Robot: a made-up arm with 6 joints.
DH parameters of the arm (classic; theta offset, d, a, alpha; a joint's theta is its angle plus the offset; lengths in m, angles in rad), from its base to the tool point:
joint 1: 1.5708 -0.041 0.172 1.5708
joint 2: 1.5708 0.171 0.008 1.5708
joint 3: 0 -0.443 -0.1 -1.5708
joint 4: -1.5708 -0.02 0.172 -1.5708
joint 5: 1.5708 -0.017 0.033 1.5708
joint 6: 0 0.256 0.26 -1.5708
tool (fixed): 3.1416 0.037 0 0
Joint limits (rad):
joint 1: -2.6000..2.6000
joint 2: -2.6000..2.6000
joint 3: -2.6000..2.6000
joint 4: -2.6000..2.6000
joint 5: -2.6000..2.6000
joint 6: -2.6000..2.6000
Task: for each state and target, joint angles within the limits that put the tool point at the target. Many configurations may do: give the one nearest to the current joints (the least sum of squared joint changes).
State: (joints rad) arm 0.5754 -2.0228 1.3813 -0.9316 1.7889 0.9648
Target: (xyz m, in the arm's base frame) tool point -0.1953 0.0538 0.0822
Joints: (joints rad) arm 0.4606 -1.7060 0.4199 -1.0731 1.2884 1.5111
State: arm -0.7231 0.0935 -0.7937 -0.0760 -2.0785 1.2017
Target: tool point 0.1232 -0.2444 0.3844
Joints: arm -0.7342 -0.4003 -0.7067 0.2964 -2.1942 1.1818
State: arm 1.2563 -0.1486 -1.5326 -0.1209 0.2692 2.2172
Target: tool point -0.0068 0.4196 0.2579
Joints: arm 1.1910 -0.2064 -1.8472 -0.6687 -0.0974 2.6000
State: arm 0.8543 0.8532 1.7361 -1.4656 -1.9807 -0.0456
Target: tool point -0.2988 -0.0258 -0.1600
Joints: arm 0.6251 0.8079 2.0356 -0.8703 -1.6695 0.3343
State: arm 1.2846 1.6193 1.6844 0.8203 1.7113 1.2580
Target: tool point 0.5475 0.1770 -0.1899
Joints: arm 1.1879 0.6568 1.7417 1.0269 1.4918 1.3815
